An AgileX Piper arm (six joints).
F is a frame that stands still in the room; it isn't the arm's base.
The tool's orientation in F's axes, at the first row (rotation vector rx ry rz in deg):
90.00 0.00 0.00
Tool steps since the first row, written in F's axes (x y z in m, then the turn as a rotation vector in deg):
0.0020 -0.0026 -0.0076 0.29 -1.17 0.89
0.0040 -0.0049 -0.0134 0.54 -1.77 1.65
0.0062 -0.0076 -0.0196 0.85 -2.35 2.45
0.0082 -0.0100 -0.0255 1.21 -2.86 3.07
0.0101 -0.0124 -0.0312 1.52 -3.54 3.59
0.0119 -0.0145 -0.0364 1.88 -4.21 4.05
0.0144 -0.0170 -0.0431 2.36 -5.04 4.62
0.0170 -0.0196 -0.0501 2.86 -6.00 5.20
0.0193 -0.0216 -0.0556 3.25 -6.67 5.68
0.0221 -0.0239 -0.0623 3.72 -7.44 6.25
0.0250 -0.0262 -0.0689 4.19 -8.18 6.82
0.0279 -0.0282 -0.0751 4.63 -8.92 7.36
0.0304 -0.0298 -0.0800 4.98 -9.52 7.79
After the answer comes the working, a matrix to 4 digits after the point.
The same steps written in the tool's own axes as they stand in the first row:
0.0020 -0.0076 0.0026 0.29 0.89 1.17
0.0040 -0.0134 0.0049 0.54 1.65 1.77
0.0062 -0.0196 0.0076 0.85 2.45 2.35
0.0082 -0.0255 0.0100 1.21 3.07 2.86
0.0101 -0.0312 0.0124 1.52 3.59 3.54
0.0119 -0.0364 0.0145 1.88 4.05 4.21
0.0144 -0.0431 0.0170 2.36 4.62 5.04
0.0170 -0.0501 0.0196 2.86 5.20 6.00
0.0193 -0.0556 0.0216 3.25 5.68 6.67
0.0221 -0.0623 0.0239 3.72 6.25 7.44
0.0250 -0.0689 0.0262 4.19 6.82 8.18
0.0279 -0.0751 0.0282 4.63 7.36 8.92
0.0304 -0.0800 0.0298 4.98 7.79 9.52

The tool's axes in the first row as the columns of a matrix, in F's axes (rounded; the answer above uses it unrounded):
1.0000 0.0000 0.0000
0.0000 0.0000 -1.0000
0.0000 1.0000 0.0000

